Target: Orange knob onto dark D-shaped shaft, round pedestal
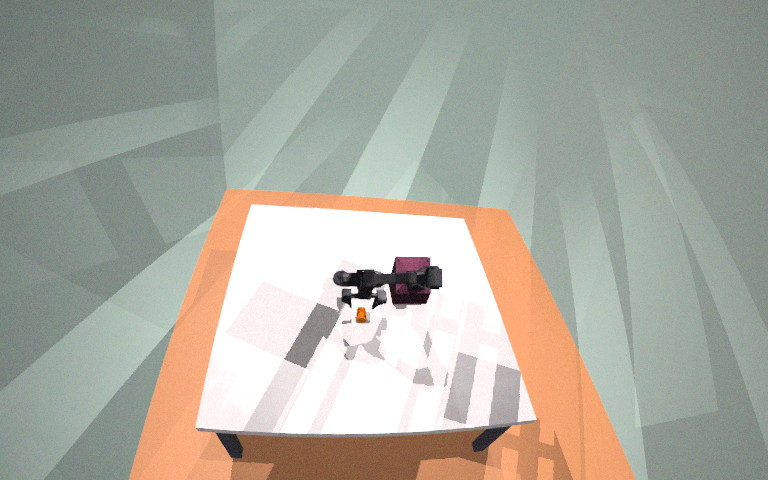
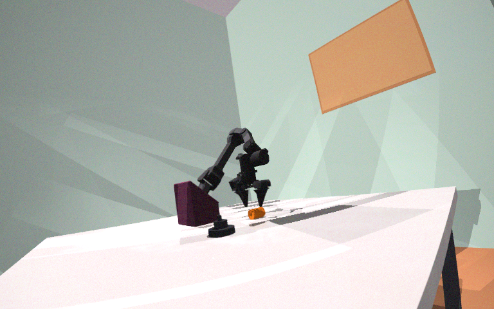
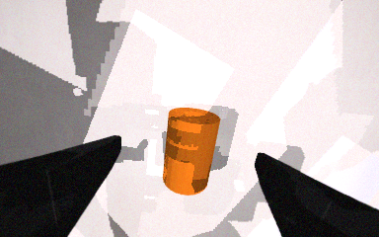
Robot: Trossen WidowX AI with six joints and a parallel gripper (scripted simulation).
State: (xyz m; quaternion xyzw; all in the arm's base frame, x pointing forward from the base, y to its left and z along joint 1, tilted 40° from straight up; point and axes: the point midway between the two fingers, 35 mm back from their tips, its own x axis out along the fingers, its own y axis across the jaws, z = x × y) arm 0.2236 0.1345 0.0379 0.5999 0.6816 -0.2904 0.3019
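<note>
My gripper tip is 10 mm to the right of the orange knob and 30 mm above it. Round my gripper tip: pedestal 100 mm ahead, 200 mm to the right, 20 mm below.
</note>
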